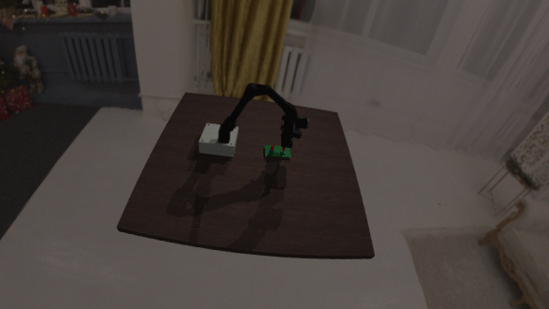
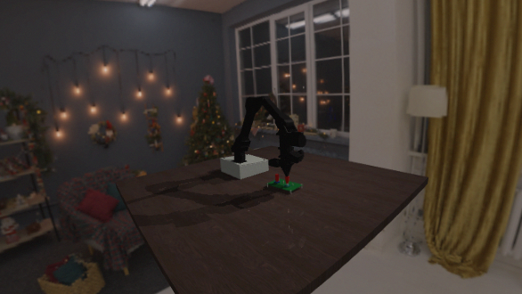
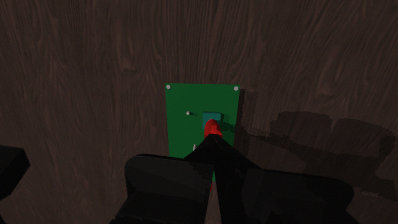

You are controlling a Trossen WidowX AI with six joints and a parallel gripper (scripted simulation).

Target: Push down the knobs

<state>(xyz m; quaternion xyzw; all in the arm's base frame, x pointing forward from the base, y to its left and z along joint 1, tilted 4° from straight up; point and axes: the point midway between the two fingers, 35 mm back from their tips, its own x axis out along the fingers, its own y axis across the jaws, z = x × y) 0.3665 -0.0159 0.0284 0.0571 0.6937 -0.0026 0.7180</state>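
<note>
My gripper tip is now 2 cm above the knob.
</note>
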